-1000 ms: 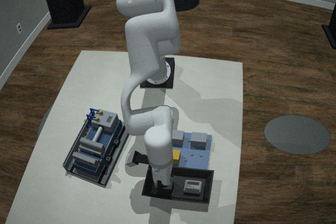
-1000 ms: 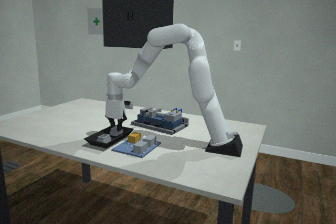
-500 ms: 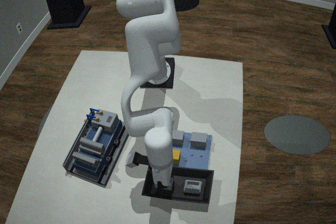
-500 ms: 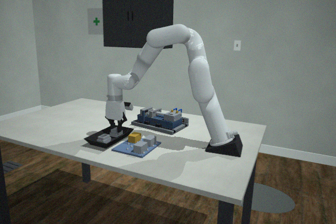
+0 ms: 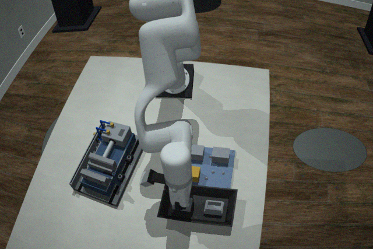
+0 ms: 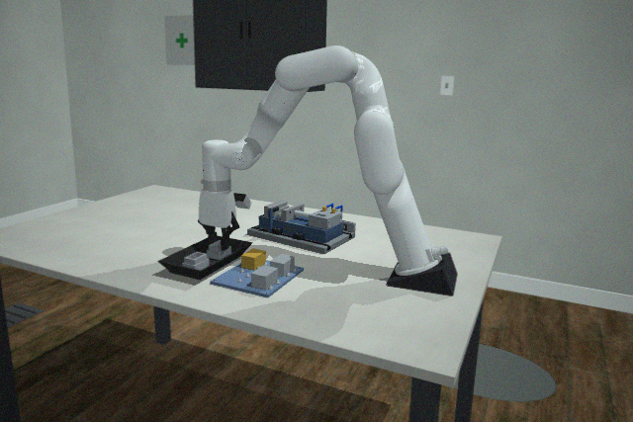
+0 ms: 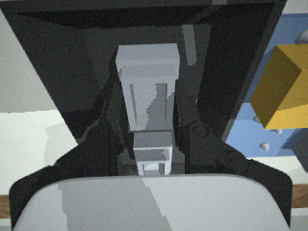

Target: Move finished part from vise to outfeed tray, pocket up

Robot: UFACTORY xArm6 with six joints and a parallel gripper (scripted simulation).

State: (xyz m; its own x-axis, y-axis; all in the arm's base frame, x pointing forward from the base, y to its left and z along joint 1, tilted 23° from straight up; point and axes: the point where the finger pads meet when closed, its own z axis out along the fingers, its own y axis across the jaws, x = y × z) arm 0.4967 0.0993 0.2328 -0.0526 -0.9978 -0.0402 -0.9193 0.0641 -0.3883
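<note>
Right now the yellow block is 12 cm behind my hand, 3 cm below it and 1 cm to the left of it. Round my hand: grey actuator: 26 cm to the right, 22 cm behind, 2 cm above; blue fixture plate: 16 cm behind, 6 cm to the left, 5 cm below; silver rod: 28 cm to the right, 15 cm behind, 2 cm above.
</note>
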